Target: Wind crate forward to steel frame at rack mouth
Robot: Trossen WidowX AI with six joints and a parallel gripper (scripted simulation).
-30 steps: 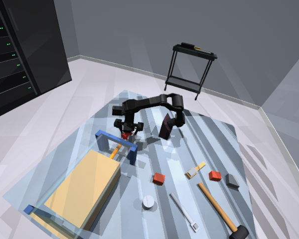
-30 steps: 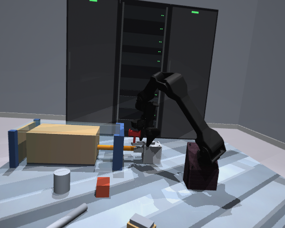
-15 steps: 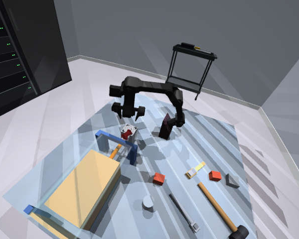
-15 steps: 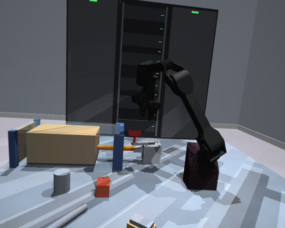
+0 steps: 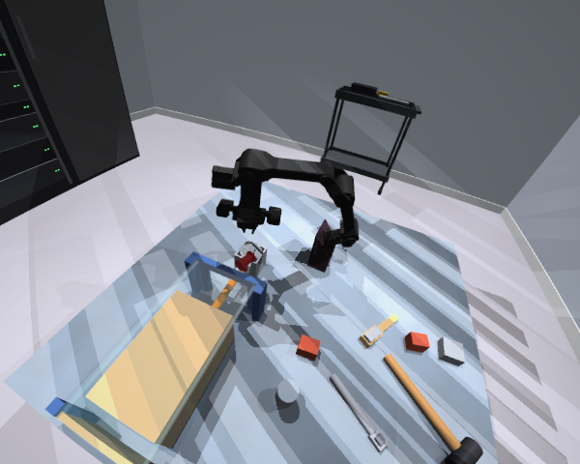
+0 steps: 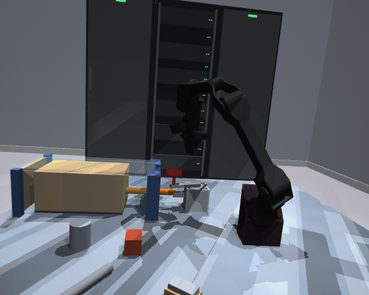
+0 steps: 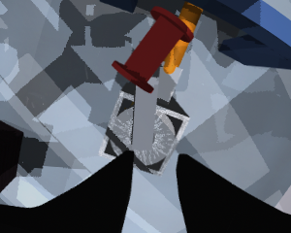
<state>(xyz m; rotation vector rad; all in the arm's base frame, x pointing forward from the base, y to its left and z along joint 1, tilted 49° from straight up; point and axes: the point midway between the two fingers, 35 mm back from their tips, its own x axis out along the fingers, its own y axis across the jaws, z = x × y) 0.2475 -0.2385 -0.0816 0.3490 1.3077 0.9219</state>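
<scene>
Now: the red knob 50 mm ahead of my gripper tip, 20 mm to the left of it and 90 mm below it. The rest, counted from my gripper tip: crank handle (20 mm ahead, 10 mm to the left, 120 mm below); grey winch (60 mm behind, 20 mm to the right, 190 mm below); frame (120 mm ahead, 110 mm below).
</scene>
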